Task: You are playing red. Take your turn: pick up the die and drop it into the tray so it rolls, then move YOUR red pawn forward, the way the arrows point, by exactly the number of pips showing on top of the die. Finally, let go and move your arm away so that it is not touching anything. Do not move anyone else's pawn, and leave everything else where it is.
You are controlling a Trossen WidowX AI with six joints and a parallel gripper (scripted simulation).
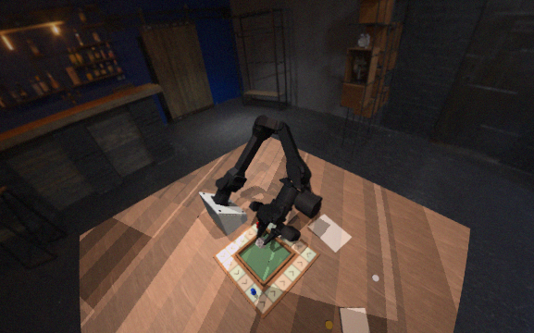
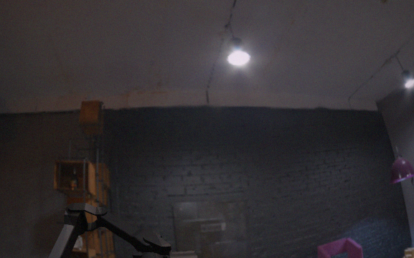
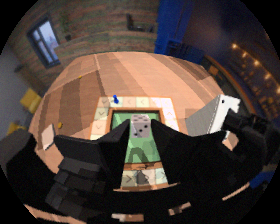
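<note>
Right now the die is 30 mm below my gripper tip. The rest, counted from my gripper tip: blue pawn (80 mm ahead, 100 mm to the right, 90 mm below); green tray (110 mm below); red pawn (120 mm behind, 50 mm to the left, 90 mm below).
</note>
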